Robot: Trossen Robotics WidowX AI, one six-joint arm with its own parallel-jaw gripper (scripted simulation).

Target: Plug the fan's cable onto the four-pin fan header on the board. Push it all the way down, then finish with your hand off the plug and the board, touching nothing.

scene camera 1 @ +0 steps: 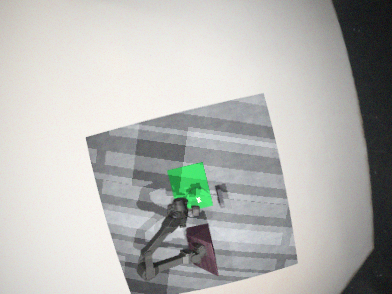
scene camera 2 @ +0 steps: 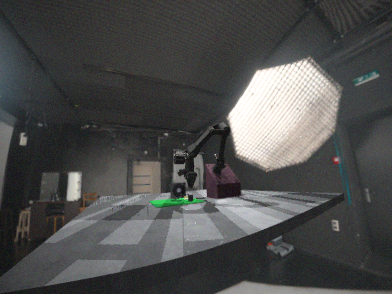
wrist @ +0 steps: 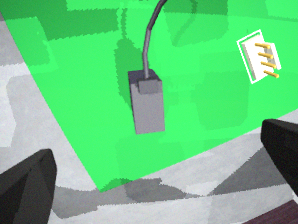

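Note:
A green board (scene camera 1: pixel 182 180) (wrist: pixel 80 63) is visible, as is a fan cable plug (wrist: pixel 146 96). My gripper (wrist: pixel 162 144) holds nothing and is open.

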